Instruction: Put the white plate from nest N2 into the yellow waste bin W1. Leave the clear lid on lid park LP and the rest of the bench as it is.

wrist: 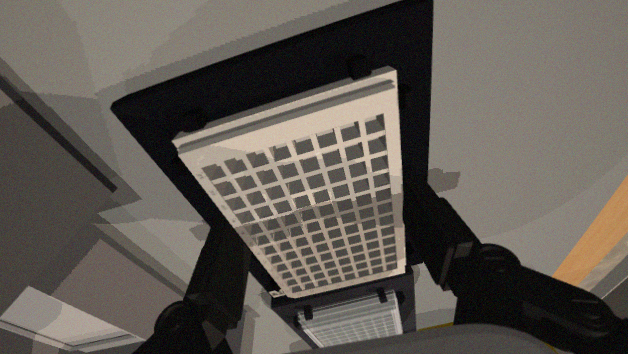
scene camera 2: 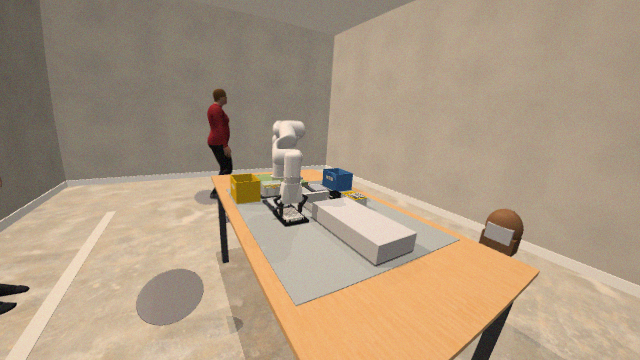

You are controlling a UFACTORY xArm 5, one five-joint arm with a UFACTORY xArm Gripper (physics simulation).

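Where they show: gripper, fingertip midpoint: [wrist: 320, 215] [scene camera 2: 290, 214]; arm's base at its link origin: [scene camera 2: 279, 176].
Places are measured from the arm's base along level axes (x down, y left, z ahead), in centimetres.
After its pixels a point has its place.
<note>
The white plate [scene camera 2: 292, 215] {x 0.5, y -18.8, z 68.5 cm} [wrist: 320, 120] {x 0.3, y -19.9, z 71.3 cm}, with a grid of square wells, lies in a black nest [wrist: 280, 65] {x 1.7, y -19.1, z 73.1 cm}. My gripper [scene camera 2: 291, 209] {x 1.0, y -18.7, z 66.0 cm} [wrist: 320, 215] {x 1.0, y -18.7, z 66.0 cm} is open over the plate, one finger beside each long side, with nothing held. Whether the fingertips touch the plate cannot be told. The yellow waste bin [scene camera 2: 245, 189] {x -4.8, y -33.7, z 38.8 cm} stands behind and left of the gripper in the scene view; a sliver of yellow shows at the bottom of the wrist view. A see-through lid-like piece [wrist: 355, 317] {x 0.4, y -18.7, z 54.0 cm} sits on another black holder beyond the plate, partly hidden by the gripper body.
A long pale box [scene camera 2: 367, 227] {x -5.4, y -2.7, z 101.7 cm} stands right of the nest on the grey mat [scene camera 2: 305, 270] {x 3.0, y -30.1, z 104.9 cm}. A blue bin [scene camera 2: 337, 180] {x -5.0, y 26.6, z 38.3 cm} and a small yellow-edged tray [scene camera 2: 356, 196] {x -4.7, y 18.3, z 68.9 cm} stand at the back right. A person in red [scene camera 2: 218, 125] stands beyond the table; a brown-haired head [scene camera 2: 504, 225] shows at right.
</note>
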